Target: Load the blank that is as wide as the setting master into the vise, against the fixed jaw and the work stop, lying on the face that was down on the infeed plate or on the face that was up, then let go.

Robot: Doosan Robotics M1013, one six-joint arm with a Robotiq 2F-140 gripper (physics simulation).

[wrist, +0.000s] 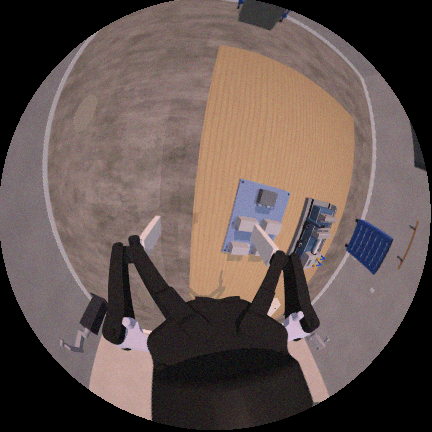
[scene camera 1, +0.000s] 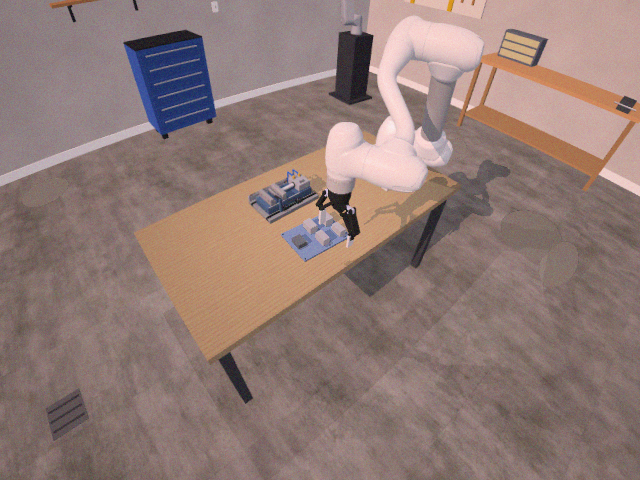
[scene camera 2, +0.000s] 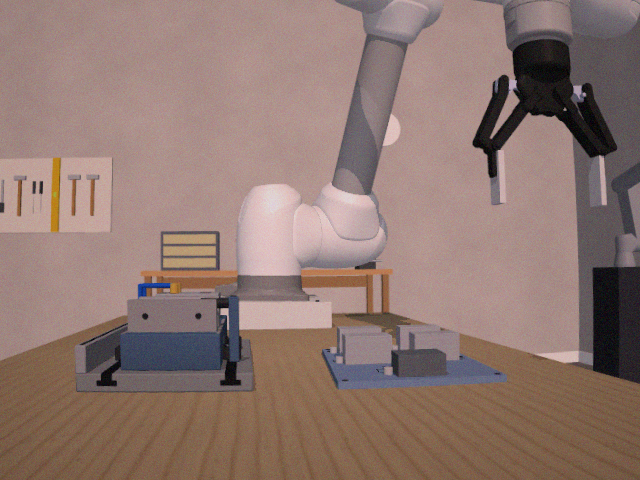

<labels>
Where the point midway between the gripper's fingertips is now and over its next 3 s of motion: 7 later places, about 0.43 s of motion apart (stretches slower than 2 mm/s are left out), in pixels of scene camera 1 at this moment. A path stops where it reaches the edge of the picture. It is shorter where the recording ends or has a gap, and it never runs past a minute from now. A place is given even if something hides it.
The gripper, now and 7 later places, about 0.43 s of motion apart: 335,233; 304,219; 304,228; 297,226; 295,226; 295,228; 292,230; 292,232
</labels>
